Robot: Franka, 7 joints.
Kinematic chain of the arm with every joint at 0, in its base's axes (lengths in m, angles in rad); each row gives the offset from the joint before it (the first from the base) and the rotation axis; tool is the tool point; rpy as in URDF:
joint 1: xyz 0 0 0.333 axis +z
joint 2: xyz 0 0 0 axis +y
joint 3: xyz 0 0 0.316 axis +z
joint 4: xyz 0.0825 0 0 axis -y
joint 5: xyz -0.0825 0 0.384 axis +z
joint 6: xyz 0 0 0 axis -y
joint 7: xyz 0.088 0 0 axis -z
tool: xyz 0 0 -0.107 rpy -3.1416 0 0
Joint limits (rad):
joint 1: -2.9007..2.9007
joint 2: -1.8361..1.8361
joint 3: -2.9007..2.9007
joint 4: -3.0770..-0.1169
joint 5: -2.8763..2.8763
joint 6: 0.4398..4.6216
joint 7: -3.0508..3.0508
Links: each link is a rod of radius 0.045 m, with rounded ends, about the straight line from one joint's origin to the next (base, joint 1, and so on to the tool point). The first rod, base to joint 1, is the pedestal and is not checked.
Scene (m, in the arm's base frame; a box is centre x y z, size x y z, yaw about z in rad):
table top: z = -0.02
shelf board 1: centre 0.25 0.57 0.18 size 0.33 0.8 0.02 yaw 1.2
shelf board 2: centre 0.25 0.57 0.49 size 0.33 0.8 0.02 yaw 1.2
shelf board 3: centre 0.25 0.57 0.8 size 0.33 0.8 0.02 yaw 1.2
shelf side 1: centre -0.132 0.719 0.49 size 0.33 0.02 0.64 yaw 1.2
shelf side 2: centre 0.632 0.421 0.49 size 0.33 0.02 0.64 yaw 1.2
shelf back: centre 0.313 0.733 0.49 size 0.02 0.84 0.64 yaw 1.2
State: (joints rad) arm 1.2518 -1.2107 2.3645 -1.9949 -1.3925 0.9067 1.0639
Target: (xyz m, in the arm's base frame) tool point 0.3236 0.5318 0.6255
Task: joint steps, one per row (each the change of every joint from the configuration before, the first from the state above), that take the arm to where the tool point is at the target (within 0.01 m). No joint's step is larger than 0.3 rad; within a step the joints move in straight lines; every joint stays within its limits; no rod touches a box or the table.
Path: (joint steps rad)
1: -0.1714 0.1228 -0.2583 -0.0339 0.0177 -0.0279 0.0000
2: -0.1715 0.1227 -0.2584 -0.0340 0.0177 -0.0279 0.0000
3: -0.1714 0.1228 -0.2583 -0.0339 0.0177 -0.0279 0.0000
4: -0.1714 0.1228 -0.2584 -0.0340 0.0177 -0.0279 0.0000
5: -0.1715 0.1227 -0.2583 -0.0339 0.0178 -0.0279 0.0000
6: -0.1714 0.1228 -0.2583 -0.0340 0.0177 -0.0279 0.0000
7: 0.0132 0.2723 0.1123 0.2249 -0.1154 0.2058 0.0000
8: 0.0133 0.2723 0.1123 0.2249 -0.1155 0.2058 0.0000
9: 0.0132 0.2722 0.1123 0.2249 -0.1154 0.2057 0.0000

